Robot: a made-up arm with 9 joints. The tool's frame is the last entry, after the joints. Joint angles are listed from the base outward. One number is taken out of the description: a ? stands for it. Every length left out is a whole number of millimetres.
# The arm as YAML. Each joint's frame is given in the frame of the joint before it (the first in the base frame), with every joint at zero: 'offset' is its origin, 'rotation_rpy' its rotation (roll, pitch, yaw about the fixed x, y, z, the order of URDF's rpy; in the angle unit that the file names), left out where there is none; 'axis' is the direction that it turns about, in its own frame. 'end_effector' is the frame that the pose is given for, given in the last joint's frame.
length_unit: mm
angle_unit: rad
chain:
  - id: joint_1
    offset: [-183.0, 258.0, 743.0]
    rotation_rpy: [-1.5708, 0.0, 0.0]
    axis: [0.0, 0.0, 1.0]
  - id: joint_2
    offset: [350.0, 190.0, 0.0]
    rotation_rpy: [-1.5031, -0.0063, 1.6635]
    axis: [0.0, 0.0, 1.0]
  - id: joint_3
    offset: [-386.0, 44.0, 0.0]
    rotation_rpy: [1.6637, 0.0, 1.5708]
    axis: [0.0, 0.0, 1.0]
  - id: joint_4
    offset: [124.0, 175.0, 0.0]
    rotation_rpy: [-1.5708, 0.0, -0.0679]
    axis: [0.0, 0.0, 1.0]
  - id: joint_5
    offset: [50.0, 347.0, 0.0]
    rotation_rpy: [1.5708, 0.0, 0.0]
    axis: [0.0, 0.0, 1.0]
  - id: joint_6
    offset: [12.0, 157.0, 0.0]
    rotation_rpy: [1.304, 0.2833, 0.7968]
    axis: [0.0, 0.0, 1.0]
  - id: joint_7
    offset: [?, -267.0, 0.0]
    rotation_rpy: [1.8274, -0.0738, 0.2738]
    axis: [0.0, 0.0, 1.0]
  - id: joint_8
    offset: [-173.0, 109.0, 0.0]
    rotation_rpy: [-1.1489, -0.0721, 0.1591]
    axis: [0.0, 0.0, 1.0]
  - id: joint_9
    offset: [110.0, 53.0, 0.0]
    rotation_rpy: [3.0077, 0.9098, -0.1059]
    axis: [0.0, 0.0, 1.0]
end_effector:
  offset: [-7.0, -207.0, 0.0]
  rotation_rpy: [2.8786, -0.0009, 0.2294]
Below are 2 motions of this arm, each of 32 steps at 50 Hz.
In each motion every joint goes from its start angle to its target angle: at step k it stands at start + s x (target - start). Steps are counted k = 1, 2, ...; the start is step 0. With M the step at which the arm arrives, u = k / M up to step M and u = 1 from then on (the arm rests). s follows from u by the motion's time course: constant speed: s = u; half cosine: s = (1 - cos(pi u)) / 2; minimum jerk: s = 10 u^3 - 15 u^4 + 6 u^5.
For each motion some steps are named. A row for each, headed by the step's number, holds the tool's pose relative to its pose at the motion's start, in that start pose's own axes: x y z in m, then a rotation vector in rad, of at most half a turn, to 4 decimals.
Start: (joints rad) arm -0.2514 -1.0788 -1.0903 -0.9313 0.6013 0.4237 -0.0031 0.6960 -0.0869
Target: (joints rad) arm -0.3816 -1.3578 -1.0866 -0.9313 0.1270 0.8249 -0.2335 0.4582 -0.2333
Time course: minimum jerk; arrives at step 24
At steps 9, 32:
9: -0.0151 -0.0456 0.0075 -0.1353 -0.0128 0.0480
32: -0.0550 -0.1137 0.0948 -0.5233 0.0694 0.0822

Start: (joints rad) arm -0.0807 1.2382 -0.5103 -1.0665 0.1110 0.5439 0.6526 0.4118 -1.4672
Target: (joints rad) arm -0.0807 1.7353 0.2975 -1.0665 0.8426 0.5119 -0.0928 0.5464 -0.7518
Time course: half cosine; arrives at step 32
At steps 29, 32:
29: 0.1876 -0.3753 -0.5298 1.2576 -0.6945 0.2553
32: 0.1995 -0.3880 -0.5452 1.2744 -0.6966 0.2823

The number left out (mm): -56.0
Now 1 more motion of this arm.
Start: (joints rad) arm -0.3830 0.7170 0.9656 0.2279 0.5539 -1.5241 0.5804 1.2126 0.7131
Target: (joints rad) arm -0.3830 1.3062 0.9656 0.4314 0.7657 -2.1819 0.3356 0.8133 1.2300
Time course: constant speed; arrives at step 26
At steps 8, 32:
8: 0.0050 0.0918 0.0553 -0.0579 0.3782 -0.1056
32: -0.0625 0.2611 0.0626 -0.5193 1.0086 -0.3649

